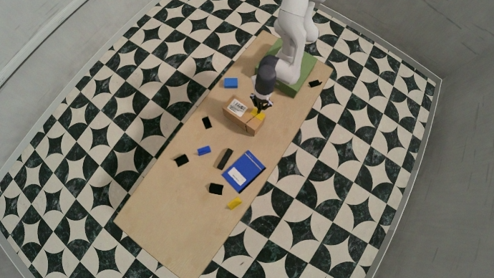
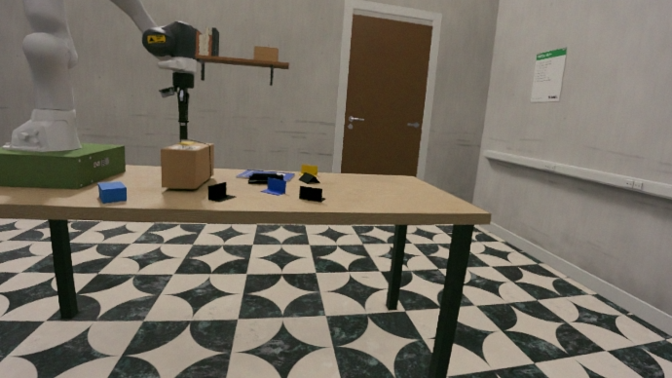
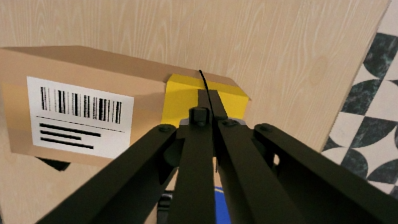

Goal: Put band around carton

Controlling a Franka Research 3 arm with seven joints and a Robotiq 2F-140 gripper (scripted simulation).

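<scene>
Right now the yellow corner guard is 6 cm below my hand. The rest, counted from my hand: blue guard (35 cm ahead, 17 cm to the right, 18 cm below); then black bar (32 cm ahead, 4 cm to the right, 17 cm below); then blue block (13 cm behind, 29 cm to the right, 17 cm below).
</scene>
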